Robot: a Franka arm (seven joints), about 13 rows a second.
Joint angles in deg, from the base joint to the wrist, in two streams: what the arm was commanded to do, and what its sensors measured. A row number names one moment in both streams.
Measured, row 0:
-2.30 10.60 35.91 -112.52 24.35 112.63 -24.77
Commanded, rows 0 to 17:
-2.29 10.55 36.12 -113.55 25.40 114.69 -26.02
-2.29 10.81 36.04 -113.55 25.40 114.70 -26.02
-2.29 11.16 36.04 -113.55 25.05 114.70 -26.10
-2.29 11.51 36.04 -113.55 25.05 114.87 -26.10
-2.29 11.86 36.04 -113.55 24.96 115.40 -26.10
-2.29 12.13 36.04 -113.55 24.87 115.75 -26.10
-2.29 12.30 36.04 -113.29 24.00 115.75 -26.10
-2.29 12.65 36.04 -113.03 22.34 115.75 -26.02
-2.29 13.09 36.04 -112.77 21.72 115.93 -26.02
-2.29 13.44 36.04 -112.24 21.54 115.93 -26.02
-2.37 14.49 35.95 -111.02 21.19 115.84 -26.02
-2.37 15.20 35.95 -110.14 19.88 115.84 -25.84
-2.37 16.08 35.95 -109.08 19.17 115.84 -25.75
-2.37 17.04 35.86 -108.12 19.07 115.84 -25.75
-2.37 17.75 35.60 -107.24 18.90 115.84 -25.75
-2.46 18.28 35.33 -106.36 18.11 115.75 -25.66
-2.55 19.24 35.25 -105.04 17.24 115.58 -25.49
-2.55 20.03 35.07 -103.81 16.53 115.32 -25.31
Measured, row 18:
-2.63 17.04 35.35 -107.78 18.39 115.89 -25.10
